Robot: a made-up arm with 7 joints.
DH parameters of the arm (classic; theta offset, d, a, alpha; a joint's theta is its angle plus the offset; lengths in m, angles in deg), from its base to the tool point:
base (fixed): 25.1 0 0.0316 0
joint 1: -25.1 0.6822 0.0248 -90
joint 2: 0 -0.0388 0.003 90
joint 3: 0 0.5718 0.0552 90
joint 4: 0 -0.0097 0.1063 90
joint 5: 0 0.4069 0.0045 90
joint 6: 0 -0.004 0.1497 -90
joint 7: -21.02 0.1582 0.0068 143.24
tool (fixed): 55.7 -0.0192 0 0
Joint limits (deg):
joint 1: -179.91..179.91
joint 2: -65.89..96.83
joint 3: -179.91..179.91
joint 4: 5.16..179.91
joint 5: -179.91..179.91
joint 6: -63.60..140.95
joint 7: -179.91..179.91
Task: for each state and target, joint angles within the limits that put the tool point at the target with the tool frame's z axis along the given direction. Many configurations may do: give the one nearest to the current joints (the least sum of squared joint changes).
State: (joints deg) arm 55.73 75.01 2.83 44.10 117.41 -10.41 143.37
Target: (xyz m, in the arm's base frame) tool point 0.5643 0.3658 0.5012 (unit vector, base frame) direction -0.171 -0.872 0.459
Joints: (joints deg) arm 38.58 40.00 4.93 53.40 117.84 14.69 138.72
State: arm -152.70 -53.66 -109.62 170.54 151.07 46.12 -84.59
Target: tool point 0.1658 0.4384 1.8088 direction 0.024 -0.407 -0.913
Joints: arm -123.80 -21.08 -98.28 171.67 157.38 32.59 -60.02
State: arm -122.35 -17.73 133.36 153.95 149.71 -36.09 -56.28
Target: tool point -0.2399 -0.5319 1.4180 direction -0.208 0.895 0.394
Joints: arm -159.31 31.01 111.66 134.86 139.17 -34.23 -69.45
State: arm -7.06 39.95 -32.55 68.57 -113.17 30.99 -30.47
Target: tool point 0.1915 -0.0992 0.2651 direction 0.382 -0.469 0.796
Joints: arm -23.52 78.43 -15.50 33.22 -123.63 12.27 -35.03
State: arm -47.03 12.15 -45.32 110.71 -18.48 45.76 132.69
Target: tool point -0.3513 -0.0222 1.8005 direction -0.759 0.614 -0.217
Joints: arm -31.68 -33.37 -30.40 138.81 3.16 38.86 142.61
